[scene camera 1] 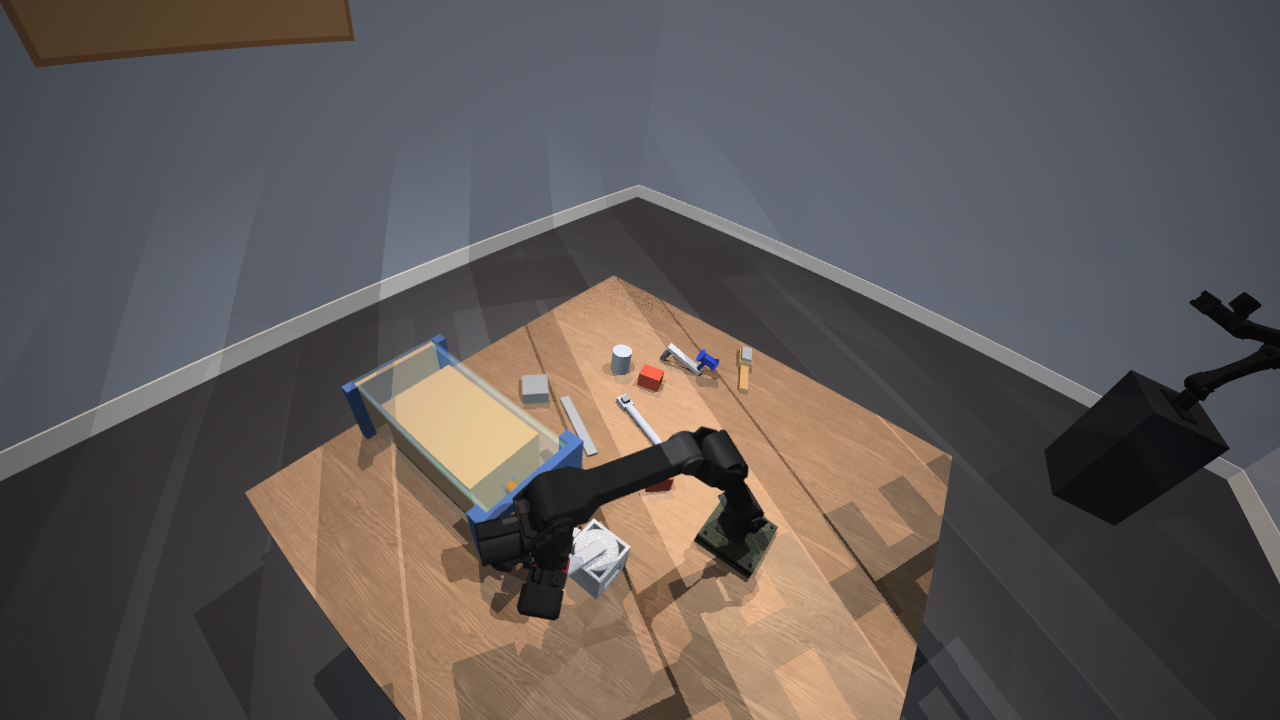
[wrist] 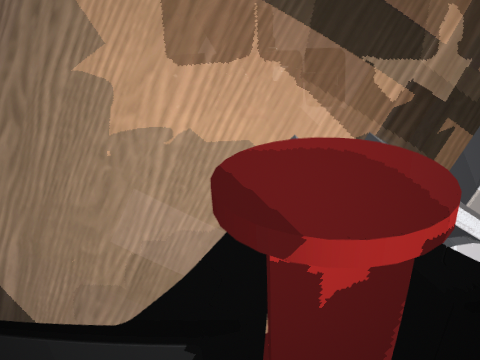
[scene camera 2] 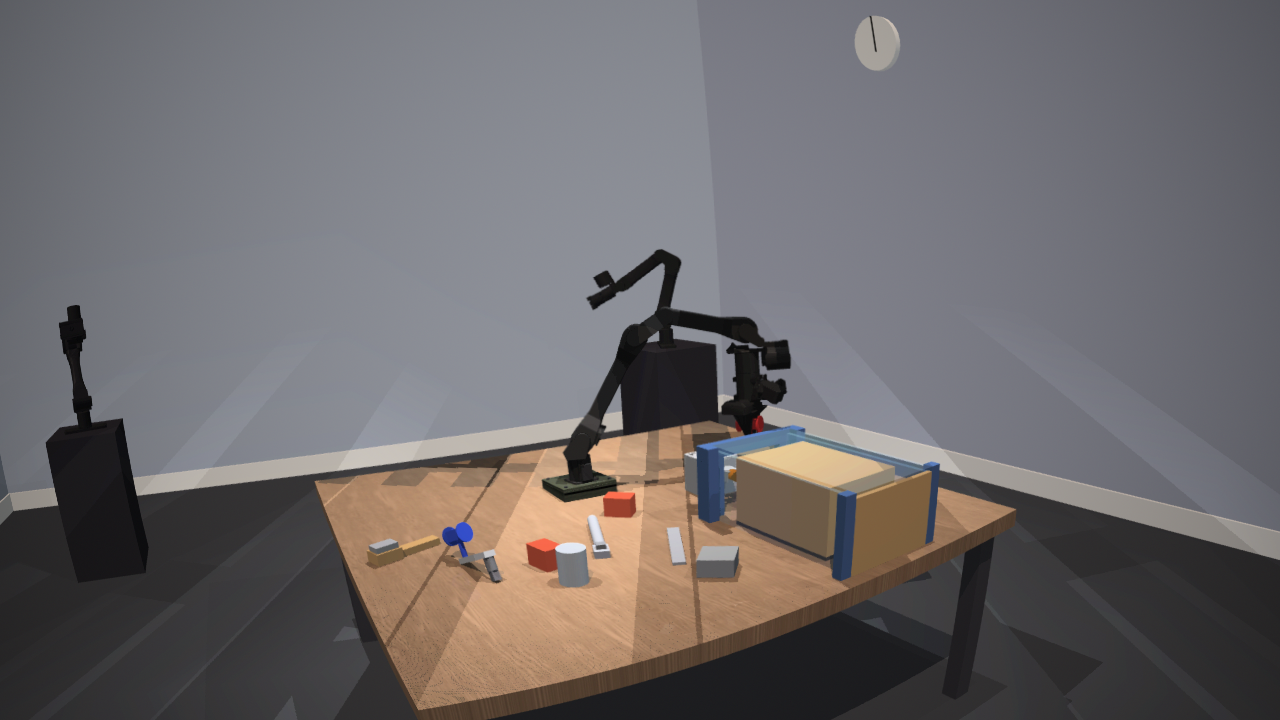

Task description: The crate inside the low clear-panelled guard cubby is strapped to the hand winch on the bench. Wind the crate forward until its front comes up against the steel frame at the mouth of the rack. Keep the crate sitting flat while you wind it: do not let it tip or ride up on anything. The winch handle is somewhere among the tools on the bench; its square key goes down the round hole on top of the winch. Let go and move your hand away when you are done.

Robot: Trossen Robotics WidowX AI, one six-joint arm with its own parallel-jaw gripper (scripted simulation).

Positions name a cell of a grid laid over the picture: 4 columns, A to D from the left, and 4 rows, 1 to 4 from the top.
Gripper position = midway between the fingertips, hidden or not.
my gripper: scene camera 1 B4; wrist C3; scene camera 2 C3
grey block: scene camera 1 B3; scene camera 2 C4; not seen in the wrist view (out of frame)
